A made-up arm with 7 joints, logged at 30 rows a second.
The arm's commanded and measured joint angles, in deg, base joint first. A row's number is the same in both.
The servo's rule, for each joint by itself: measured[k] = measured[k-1] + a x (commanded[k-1-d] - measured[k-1]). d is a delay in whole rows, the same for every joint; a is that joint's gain. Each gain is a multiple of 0.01, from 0.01 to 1. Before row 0 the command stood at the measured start. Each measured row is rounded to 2 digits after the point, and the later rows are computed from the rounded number. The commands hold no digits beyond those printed.
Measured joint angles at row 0:
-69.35 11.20 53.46 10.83 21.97 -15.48 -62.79
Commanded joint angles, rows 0 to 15:
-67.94 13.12 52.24 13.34 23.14 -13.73 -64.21
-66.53 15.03 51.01 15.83 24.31 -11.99 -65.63
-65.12 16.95 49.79 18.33 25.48 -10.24 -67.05
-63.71 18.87 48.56 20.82 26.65 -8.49 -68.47
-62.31 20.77 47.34 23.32 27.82 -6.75 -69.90
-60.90 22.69 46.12 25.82 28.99 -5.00 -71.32
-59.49 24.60 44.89 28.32 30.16 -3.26 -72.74
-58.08 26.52 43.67 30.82 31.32 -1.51 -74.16
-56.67 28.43 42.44 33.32 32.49 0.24 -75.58
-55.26 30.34 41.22 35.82 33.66 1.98 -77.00
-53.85 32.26 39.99 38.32 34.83 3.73 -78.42
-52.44 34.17 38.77 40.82 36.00 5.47 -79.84
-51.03 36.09 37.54 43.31 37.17 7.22 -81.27
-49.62 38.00 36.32 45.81 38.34 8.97 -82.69
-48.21 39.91 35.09 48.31 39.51 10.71 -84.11
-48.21 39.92 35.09 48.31 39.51 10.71 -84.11
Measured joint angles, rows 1 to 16:
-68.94 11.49 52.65 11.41 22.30 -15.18 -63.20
-68.24 12.02 51.57 12.43 22.86 -14.64 -63.90
-67.34 12.76 50.40 13.79 23.59 -13.89 -64.81
-66.29 13.68 49.19 15.41 24.45 -12.97 -65.87
-65.14 14.74 47.97 17.23 25.39 -11.91 -67.04
-63.91 15.93 46.75 19.21 26.40 -10.74 -68.28
-62.63 17.23 45.52 21.31 27.45 -9.47 -69.57
-61.31 18.62 44.30 23.50 28.53 -8.12 -70.90
-59.96 20.09 43.07 25.76 29.64 -6.70 -72.26
-58.60 21.63 41.85 28.07 30.77 -5.22 -73.63
-57.22 23.22 40.62 30.43 31.91 -3.70 -75.02
-55.83 24.86 39.40 32.82 33.06 -2.14 -76.42
-54.44 26.54 38.17 35.23 34.21 -0.55 -77.83
-53.04 28.26 36.95 37.66 35.37 1.07 -79.24
-51.64 30.01 35.72 40.11 36.53 2.71 -80.65
-50.65 31.50 35.30 42.00 37.36 4.07 -81.65
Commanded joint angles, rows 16 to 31:
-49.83 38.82 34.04 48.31 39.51 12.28 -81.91
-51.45 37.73 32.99 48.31 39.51 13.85 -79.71
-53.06 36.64 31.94 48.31 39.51 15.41 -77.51
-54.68 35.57 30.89 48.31 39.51 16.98 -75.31
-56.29 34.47 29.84 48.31 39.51 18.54 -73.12
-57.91 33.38 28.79 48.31 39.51 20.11 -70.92
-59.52 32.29 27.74 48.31 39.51 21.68 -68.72
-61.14 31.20 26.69 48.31 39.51 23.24 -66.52
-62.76 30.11 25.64 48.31 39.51 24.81 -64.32
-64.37 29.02 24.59 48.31 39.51 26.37 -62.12
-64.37 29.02 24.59 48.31 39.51 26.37 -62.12
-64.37 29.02 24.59 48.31 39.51 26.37 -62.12
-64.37 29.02 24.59 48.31 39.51 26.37 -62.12
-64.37 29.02 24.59 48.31 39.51 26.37 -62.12
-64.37 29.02 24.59 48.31 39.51 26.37 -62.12
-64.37 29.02 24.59 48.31 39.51 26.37 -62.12
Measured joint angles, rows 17 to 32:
-50.41 32.60 34.47 43.45 37.96 5.47 -81.73
-50.71 33.37 33.49 44.57 38.39 6.89 -81.14
-51.39 33.86 32.47 45.43 38.70 8.34 -80.09
-52.34 34.12 31.43 46.09 38.93 9.81 -78.70
-53.49 34.17 30.38 46.60 39.09 11.29 -77.08
-54.77 34.05 29.33 46.99 39.21 12.79 -75.29
-56.15 33.79 28.28 47.29 39.29 14.30 -73.38
-57.60 33.40 27.23 47.52 39.35 15.82 -71.39
-59.10 32.91 26.18 47.70 39.39 17.35 -69.34
-60.63 32.33 25.13 47.84 39.42 18.88 -67.25
-61.71 31.83 24.77 47.95 39.45 20.15 -65.76
-62.48 31.41 24.65 48.03 39.47 21.21 -64.70
-63.03 31.05 24.61 48.09 39.48 22.09 -63.95
-63.42 30.75 24.60 48.14 39.49 22.82 -63.42
-63.70 30.49 24.59 48.18 39.50 23.42 -63.04
-63.89 30.27 24.59 48.21 39.50 23.92 -62.77

